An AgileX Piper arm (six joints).
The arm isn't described. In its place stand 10 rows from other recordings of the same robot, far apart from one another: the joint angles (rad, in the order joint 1, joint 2, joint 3, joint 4, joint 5, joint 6), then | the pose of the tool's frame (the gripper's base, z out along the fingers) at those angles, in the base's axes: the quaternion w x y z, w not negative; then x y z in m.
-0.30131, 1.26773, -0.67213, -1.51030, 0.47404, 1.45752 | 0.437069, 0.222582, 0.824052, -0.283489, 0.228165, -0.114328, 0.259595
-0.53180, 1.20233, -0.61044, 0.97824, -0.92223, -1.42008 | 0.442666, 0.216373, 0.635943, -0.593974, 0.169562, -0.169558, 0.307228
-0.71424, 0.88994, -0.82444, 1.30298, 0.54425, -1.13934 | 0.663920, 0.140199, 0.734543, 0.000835, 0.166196, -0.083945, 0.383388
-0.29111, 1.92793, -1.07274, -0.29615, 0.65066, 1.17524 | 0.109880, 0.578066, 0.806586, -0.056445, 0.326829, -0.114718, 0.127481
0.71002, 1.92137, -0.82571, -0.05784, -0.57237, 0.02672 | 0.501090, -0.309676, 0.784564, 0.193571, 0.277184, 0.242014, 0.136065
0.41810, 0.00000, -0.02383, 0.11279, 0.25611, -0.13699 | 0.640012, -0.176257, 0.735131, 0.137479, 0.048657, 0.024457, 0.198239
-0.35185, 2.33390, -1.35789, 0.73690, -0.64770, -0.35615 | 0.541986, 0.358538, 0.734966, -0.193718, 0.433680, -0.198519, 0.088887
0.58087, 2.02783, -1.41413, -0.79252, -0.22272, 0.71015 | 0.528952, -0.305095, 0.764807, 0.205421, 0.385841, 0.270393, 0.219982
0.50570, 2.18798, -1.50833, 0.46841, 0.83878, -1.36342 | 0.137787, -0.695689, 0.691319, 0.138238, 0.363084, 0.235981, 0.125107
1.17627, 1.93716, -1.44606, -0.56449, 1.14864, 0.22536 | 0.171196, -0.539004, 0.802699, -0.189317, 0.188271, 0.336649, 0.215354
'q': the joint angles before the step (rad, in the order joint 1, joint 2, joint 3, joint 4, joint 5, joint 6). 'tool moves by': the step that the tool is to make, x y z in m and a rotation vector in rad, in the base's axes. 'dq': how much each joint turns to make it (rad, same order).
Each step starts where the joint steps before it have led.
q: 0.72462 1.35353 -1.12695 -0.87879 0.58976 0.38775
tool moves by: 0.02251 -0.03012 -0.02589 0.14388 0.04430 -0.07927
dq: -0.16608 0.01063 0.08991 0.04888 -0.18344 0.08447
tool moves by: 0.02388 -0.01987 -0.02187 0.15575 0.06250 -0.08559
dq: -0.12654 0.05825 0.02461 0.12285 -0.13234 0.02783
